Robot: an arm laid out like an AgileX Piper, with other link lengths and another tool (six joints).
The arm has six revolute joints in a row. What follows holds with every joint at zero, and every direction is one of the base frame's. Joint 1 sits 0.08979 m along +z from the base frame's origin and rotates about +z. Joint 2 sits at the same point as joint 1 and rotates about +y. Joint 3 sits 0.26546 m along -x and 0.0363 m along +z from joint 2 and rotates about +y. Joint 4 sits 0.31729 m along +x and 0.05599 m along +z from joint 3 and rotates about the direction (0.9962, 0, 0.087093). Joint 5 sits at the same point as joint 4 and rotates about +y. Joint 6 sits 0.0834 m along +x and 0.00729 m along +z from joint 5 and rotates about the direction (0.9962, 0, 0.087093). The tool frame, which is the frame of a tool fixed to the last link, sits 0.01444 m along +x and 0.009 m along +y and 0.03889 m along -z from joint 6; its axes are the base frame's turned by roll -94.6, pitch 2.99 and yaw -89.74 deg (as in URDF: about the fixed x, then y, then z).
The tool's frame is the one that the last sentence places.
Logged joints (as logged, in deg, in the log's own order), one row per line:
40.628, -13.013, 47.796, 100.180, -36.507, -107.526
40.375, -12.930, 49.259, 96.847, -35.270, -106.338
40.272, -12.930, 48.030, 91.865, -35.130, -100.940
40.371, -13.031, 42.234, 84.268, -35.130, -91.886
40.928, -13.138, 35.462, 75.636, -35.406, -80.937
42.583, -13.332, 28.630, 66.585, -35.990, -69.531
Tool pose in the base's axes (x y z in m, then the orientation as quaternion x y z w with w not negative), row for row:
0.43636, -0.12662, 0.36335, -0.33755, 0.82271, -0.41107, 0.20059
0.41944, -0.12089, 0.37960, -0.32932, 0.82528, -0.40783, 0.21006
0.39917, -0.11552, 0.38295, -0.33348, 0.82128, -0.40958, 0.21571
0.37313, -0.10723, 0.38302, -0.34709, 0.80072, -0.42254, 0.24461
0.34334, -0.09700, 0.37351, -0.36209, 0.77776, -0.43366, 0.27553
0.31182, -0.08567, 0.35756, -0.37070, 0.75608, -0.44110, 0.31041
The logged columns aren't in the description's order. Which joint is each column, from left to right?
Columns, left to right: joint 6, joint 1, joint 5, joint 2, joint 4, joint 3.
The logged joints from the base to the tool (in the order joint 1, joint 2, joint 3, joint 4, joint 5, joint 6), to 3 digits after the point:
-13.013, 100.180, -107.526, -36.507, 47.796, 40.628
-12.930, 96.847, -106.338, -35.270, 49.259, 40.375
-12.930, 91.865, -100.940, -35.130, 48.030, 40.272
-13.031, 84.268, -91.886, -35.130, 42.234, 40.371
-13.138, 75.636, -80.937, -35.406, 35.462, 40.928
-13.332, 66.585, -69.531, -35.990, 28.630, 42.583

